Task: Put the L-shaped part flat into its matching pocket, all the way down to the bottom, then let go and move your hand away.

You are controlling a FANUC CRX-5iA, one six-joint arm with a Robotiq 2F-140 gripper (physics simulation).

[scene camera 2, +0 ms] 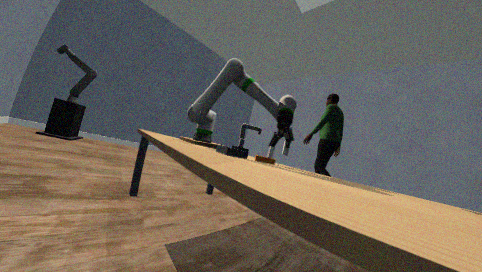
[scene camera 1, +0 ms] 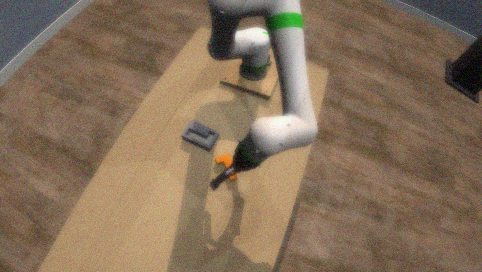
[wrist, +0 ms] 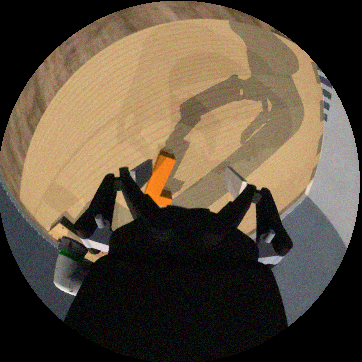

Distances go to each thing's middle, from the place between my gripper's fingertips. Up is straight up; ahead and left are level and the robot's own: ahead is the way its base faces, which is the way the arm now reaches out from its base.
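The grey pocket block (scene camera 1: pixel 200 135) is sitting 11 cm behind my gripper, 21 cm to the right of it and 3 cm below it. As for the orange L-shaped part (wrist: pixel 164 161), my gripper is 6 cm past it, 3 cm to the left of it and 3 cm above it. Going by their middles, the orange L-shaped part is the nearest to my gripper of the things named here.
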